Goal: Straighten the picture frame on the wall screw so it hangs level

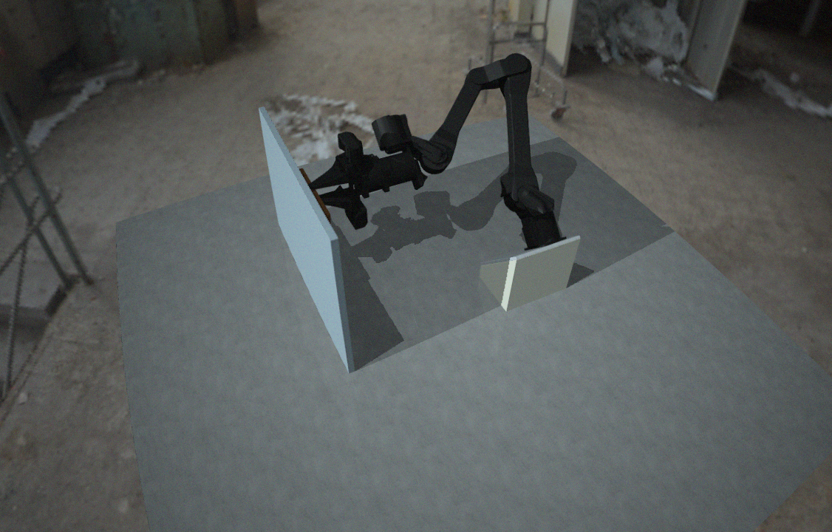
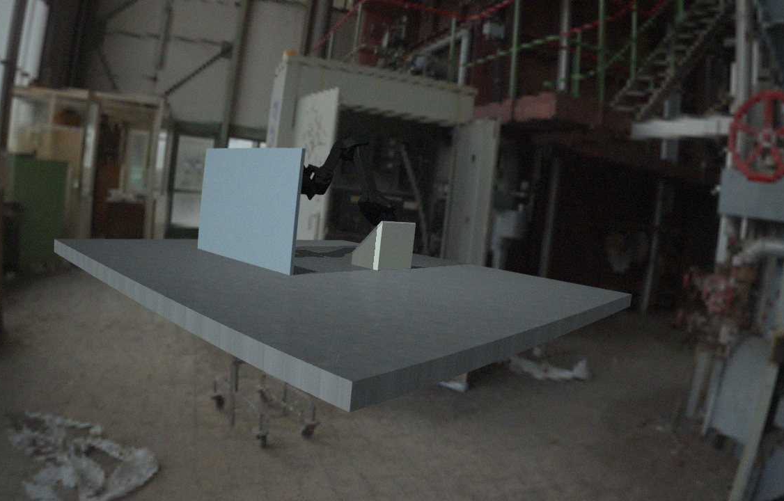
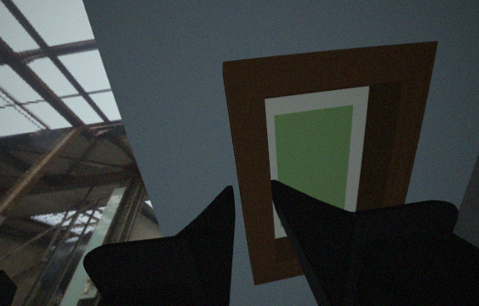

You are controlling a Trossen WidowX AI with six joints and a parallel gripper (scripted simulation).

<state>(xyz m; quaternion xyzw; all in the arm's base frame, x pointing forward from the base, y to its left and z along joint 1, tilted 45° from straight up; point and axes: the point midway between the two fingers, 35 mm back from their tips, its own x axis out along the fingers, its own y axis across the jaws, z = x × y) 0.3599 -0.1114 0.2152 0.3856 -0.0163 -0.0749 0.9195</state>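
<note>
Right now the picture frame is 5 cm below my gripper tip and 1 cm ahead of it. From my gripper tip the other things lie so: wall panel (7 cm below, 2 cm ahead, 1 cm to the left).
</note>
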